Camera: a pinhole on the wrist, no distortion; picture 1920 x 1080 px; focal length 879.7 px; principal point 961.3 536.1 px. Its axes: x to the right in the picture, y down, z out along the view. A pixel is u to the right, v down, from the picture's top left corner.
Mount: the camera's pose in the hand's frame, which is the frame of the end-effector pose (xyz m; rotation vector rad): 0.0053 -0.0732 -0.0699 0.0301 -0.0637 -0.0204
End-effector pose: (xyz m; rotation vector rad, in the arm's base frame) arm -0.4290 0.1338 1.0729 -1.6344 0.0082 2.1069
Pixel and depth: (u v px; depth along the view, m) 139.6 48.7 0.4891
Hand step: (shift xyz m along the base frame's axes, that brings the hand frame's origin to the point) -0.1331 0.2442 0.6530
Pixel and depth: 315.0 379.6 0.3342
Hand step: -0.1277 0.0983 0.3495
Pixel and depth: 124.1 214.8 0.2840
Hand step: -0.0598 0.1128 0.3663
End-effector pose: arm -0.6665 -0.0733 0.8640 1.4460 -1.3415 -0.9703
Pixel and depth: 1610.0 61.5 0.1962
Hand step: -0.0598 -0.1489 -0.2124
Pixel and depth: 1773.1 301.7 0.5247
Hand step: -0.3464 -0.5010 -0.3474
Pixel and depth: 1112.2 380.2 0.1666
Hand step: -0.0603 -0.0331 -0.1301
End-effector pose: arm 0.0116 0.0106 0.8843 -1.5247 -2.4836 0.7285
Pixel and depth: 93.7 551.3 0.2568
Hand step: 0.0081 -0.3115 -0.0809
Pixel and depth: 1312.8 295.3 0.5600
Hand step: -0.4679 -0.0910 -0.3440
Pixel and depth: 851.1 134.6 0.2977
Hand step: -0.2275 -0.1995 -0.0839
